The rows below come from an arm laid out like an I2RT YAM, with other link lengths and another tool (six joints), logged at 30 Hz.
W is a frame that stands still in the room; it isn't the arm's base.
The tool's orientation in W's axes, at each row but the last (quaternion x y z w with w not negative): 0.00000, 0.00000, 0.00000, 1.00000; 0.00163, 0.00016, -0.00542, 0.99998; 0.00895, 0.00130, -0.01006, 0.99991; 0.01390, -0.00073, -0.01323, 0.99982; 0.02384, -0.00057, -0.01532, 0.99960; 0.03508, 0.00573, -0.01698, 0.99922; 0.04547, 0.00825, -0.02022, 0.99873; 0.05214, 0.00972, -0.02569, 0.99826
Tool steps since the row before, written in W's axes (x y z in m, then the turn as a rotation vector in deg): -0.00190, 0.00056, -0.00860, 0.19, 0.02, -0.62; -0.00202, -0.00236, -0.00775, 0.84, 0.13, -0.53; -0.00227, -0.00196, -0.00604, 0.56, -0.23, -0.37; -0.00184, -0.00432, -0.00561, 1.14, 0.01, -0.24; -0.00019, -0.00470, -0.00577, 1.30, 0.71, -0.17; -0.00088, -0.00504, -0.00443, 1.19, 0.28, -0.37; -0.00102, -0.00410, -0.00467, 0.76, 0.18, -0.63; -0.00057, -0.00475, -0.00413, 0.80, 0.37, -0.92
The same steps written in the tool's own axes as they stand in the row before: -0.00190, 0.00056, -0.00860, 0.19, 0.02, -0.62; -0.00199, -0.00241, -0.00774, 0.84, 0.14, -0.53; -0.00221, -0.00211, -0.00601, 0.57, -0.23, -0.36; -0.00173, -0.00452, -0.00548, 1.14, 0.03, -0.24; -0.00005, -0.00497, -0.00554, 1.28, 0.74, -0.21; -0.00065, -0.00536, -0.00407, 1.18, 0.29, -0.38; -0.00077, -0.00454, -0.00429, 0.76, 0.15, -0.63; -0.00024, -0.00518, -0.00362, 0.80, 0.31, -0.94
